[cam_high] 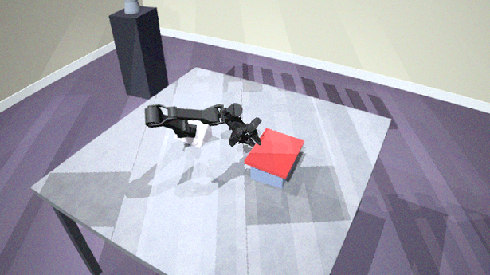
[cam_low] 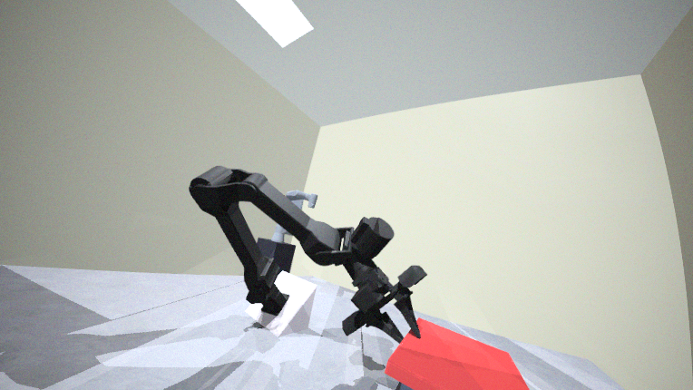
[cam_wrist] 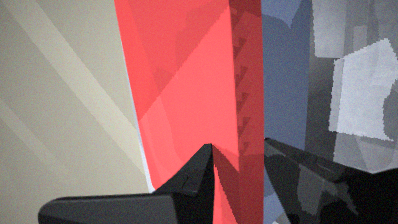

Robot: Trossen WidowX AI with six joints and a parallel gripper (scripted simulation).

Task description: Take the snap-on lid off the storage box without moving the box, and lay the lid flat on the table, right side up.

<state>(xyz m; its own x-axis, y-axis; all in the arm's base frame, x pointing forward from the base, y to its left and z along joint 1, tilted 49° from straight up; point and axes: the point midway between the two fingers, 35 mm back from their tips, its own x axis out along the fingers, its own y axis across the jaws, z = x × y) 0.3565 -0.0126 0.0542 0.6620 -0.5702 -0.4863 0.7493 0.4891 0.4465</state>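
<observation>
Right now the red lid is 8 cm ahead of my gripper tip. Round my gripper tip: pale blue storage box 8 cm ahead, 6 cm below.
</observation>
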